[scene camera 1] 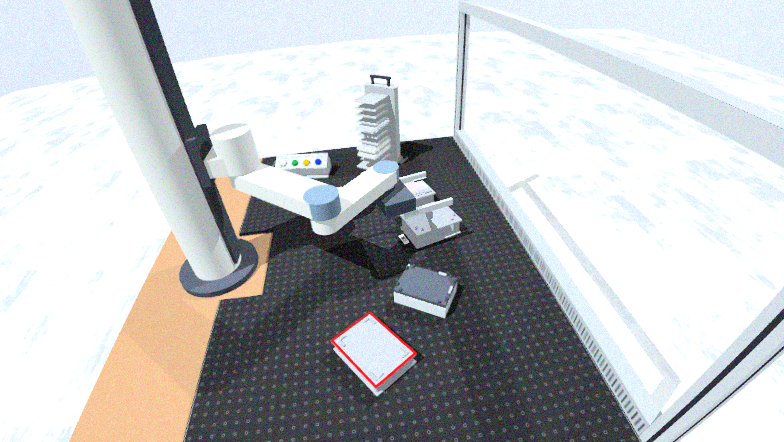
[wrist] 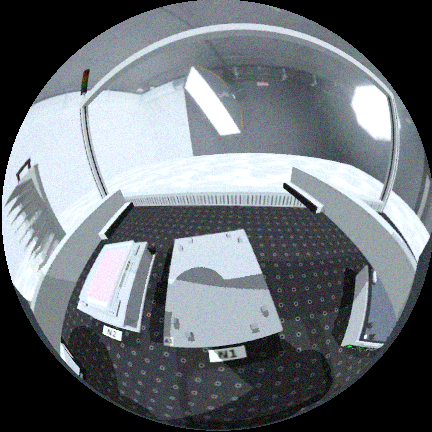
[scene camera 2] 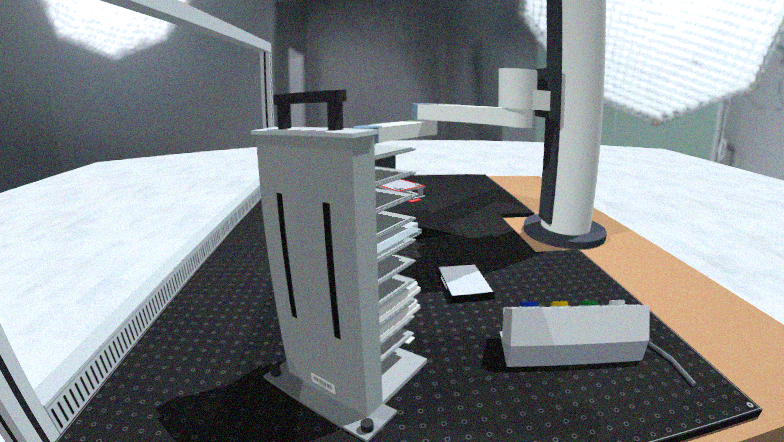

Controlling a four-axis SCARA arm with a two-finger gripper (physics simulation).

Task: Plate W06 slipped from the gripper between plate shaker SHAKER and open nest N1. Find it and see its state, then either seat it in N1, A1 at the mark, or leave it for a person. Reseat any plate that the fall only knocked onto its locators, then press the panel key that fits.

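Places are measured from the arm's base along level axes (x back, y left, z down), in metres.
Where they show: gripper, between the fingertips: (scene camera 1: pixel 438 187) (wrist: pixel 204 182); arm's base, origin of its link: (scene camera 1: pixel 220 267) (scene camera 2: pixel 564 232).
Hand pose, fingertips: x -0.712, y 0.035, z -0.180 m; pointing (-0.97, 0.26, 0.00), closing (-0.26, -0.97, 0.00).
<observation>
Each offset is from my fingertips to the top centre of the thing. "spot": to the spot under its first point.
My gripper (scene camera 1: pixel 438 188) (wrist: pixel 204 182) is open and empty, its fingers high on either side of nest N1 {dx +0.022, dy +0.001, dz +0.101 m} (scene camera 1: pixel 430 226) (wrist: pixel 220 315). N1 is a bare grey block with small corner locators; its A1 mark {dx +0.110, dy +0.031, dz +0.111 m} (wrist: pixel 169 341) is at the near left corner in the wrist view. A pink-topped plate {dx +0.062, dy +0.180, dz +0.100 m} (wrist: pixel 103 275) is on nest N2 {spot: dx +0.065, dy +0.135, dz +0.162 m} (wrist: pixel 137 295), shifted left so a strip of nest shows; whether it is tilted is unclear. Shaker SHAKER {spot: dx +0.099, dy -0.281, dz +0.113 m} (scene camera 1: pixel 425 285) (wrist: pixel 382 305) has a bare dark top. A flat white block {dx +0.338, dy +0.253, dz +0.153 m} (scene camera 2: pixel 467 280) (wrist: pixel 70 359) lies on the mat. No W06 label is readable.
A red-edged white platform {dx +0.254, dy -0.429, dz +0.121 m} (scene camera 1: pixel 373 351) (scene camera 2: pixel 402 185) stands beyond the shaker. The plate rack (scene camera 1: pixel 393 109) (scene camera 2: pixel 307 164) stands near the key panel {dx +0.461, dy +0.484, dz +0.084 m} (scene camera 1: pixel 303 168) (scene camera 2: pixel 576 329), with white, green, yellow and blue keys. A framed clear screen {spot: dx -0.273, dy +0.649, dz -0.108 m} (scene camera 1: pixel 462 82) runs along one side.
</observation>
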